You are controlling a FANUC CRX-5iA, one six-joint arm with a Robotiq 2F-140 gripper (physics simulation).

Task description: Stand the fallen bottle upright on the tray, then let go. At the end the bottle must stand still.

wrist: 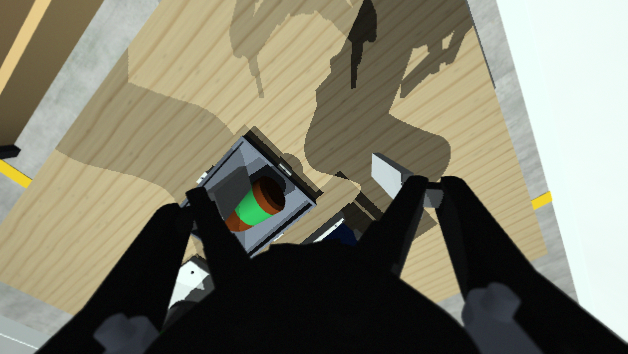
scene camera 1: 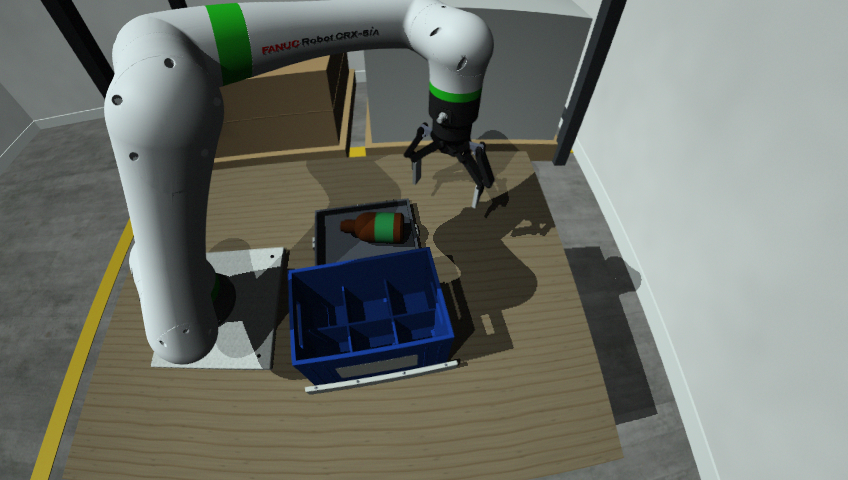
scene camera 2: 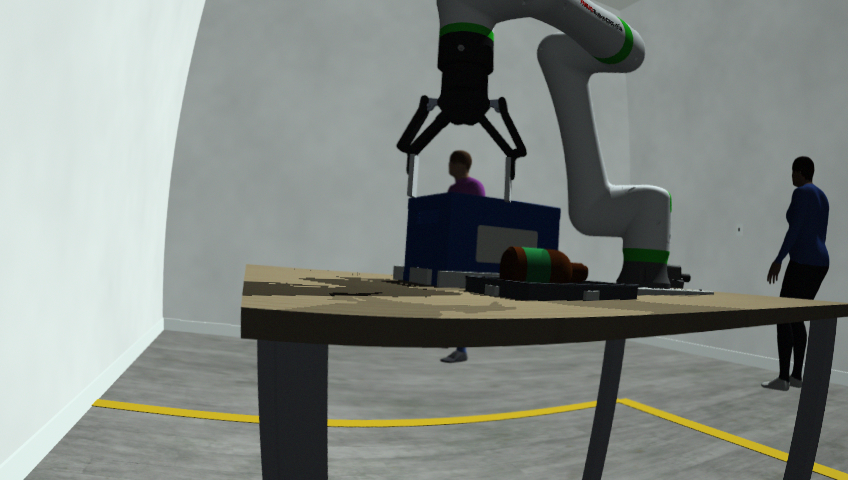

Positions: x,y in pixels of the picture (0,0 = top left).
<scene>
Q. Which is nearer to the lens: the brown bottle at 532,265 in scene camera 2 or the blue crate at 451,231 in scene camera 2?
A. The brown bottle.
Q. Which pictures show the gripper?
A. The wrist view, scene camera 1 and scene camera 2: all of them.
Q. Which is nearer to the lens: the blue crate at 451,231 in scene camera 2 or the dark grey tray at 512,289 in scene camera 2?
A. The dark grey tray.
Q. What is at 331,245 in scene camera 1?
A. A dark grey tray.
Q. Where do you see a blue crate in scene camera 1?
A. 378,315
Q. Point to a dark grey tray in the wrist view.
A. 245,152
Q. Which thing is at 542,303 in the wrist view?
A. The gripper.
</scene>
